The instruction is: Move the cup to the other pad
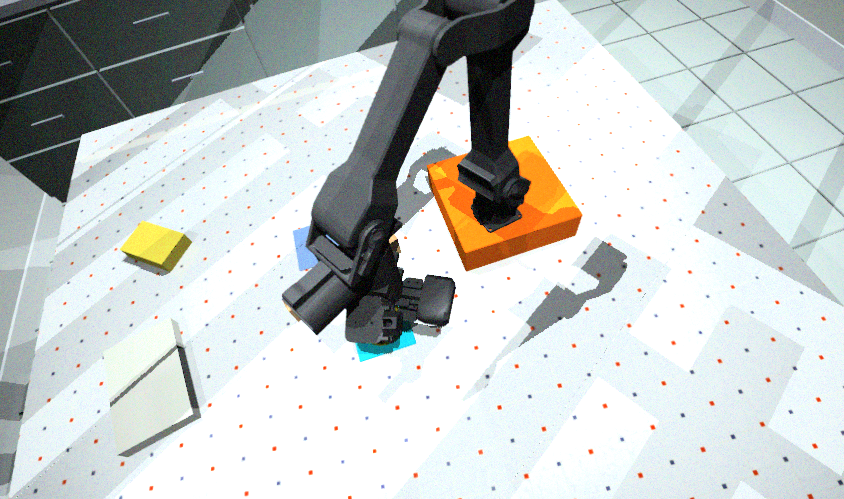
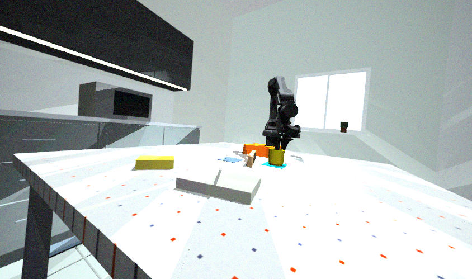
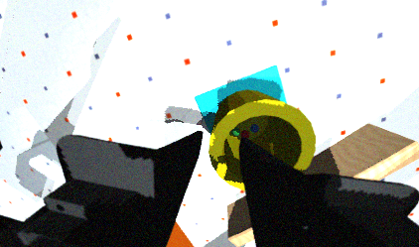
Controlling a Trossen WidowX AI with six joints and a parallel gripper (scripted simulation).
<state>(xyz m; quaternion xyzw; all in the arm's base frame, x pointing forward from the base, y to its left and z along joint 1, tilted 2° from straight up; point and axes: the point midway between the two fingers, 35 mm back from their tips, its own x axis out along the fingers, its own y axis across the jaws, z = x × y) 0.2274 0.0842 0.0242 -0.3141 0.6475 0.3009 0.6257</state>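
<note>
My gripper tip is 20 mm short of the yellow cup, 10 mm to the left of it and 20 mm above it. From my gripper tip the other things lie so: blue marble (30 mm ahead, 20 mm to the right, 40 mm below); cyan pad (20 mm ahead, 20 mm to the right, 60 mm below); wooden bar (40 mm ahead, 120 mm to the right, 40 mm below).
</note>
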